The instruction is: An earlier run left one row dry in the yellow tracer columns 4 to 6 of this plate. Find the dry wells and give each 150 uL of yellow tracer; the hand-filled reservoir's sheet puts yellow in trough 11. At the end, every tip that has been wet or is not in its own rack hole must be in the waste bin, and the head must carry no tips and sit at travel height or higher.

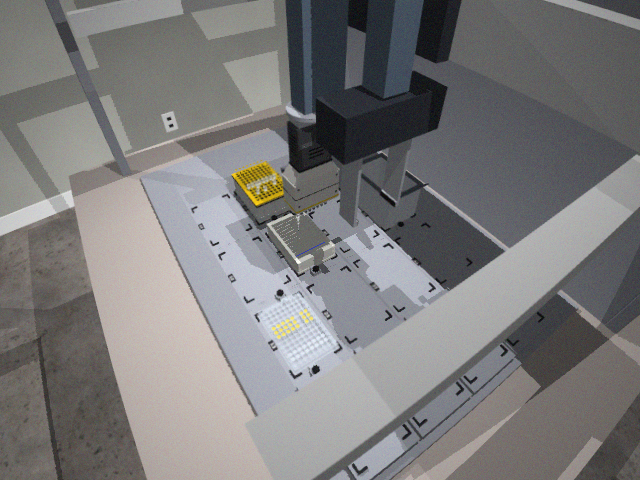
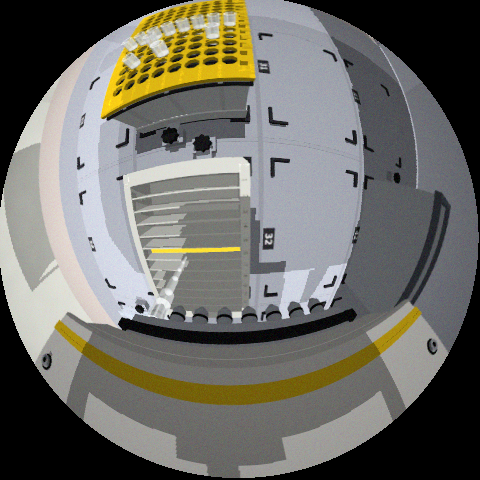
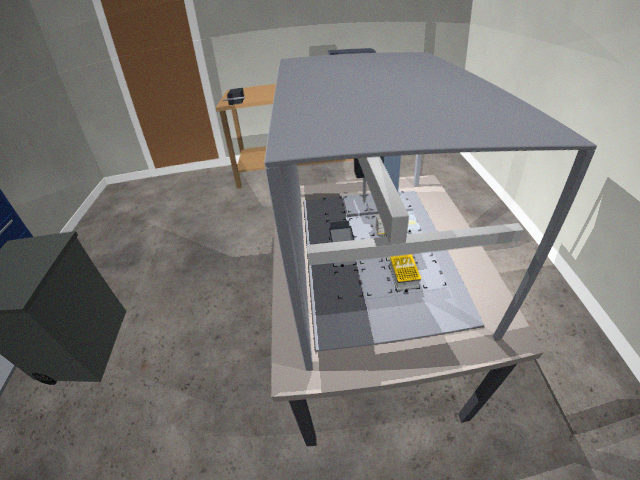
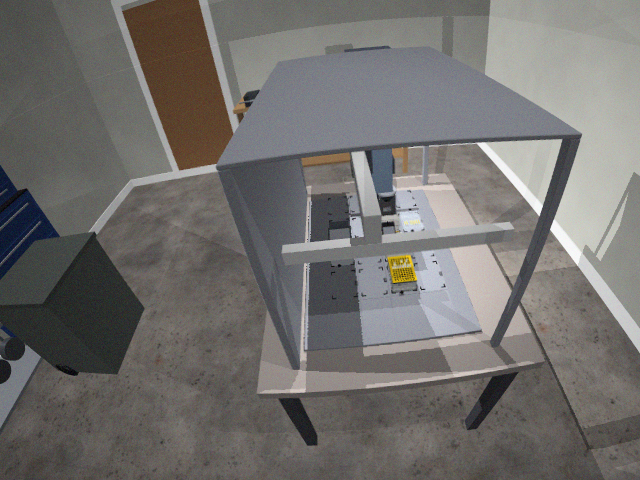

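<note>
The pipetting head (image 1: 312, 186) (image 2: 235, 370) carries one clear tip (image 1: 298, 222) (image 2: 173, 282) at one end of its channel row. The tip hangs over the reservoir (image 1: 308, 262) (image 2: 245, 186), its lower end close to the yellow trough (image 2: 195, 250); whether it is inside a trough is unclear. The plate (image 1: 310, 353) shows two blocks of yellow wells (image 1: 285, 327) (image 1: 306, 316) with a pale row between. The tip rack (image 1: 258, 181) (image 2: 185, 82) (image 3: 405, 268) (image 4: 401, 269) holds one full row and several scattered tips. The parked plate gripper (image 1: 373, 212) is open and empty.
A grey waste bin (image 1: 408, 207) (image 2: 390, 240) (image 3: 341, 234) (image 4: 339, 233) stands beyond the parked gripper. The reservoir has a blue line (image 1: 311, 249) near its front end. Black clamp knobs (image 2: 170, 135) (image 2: 202, 143) sit between rack and reservoir. A pale beam (image 1: 444, 315) crosses the front.
</note>
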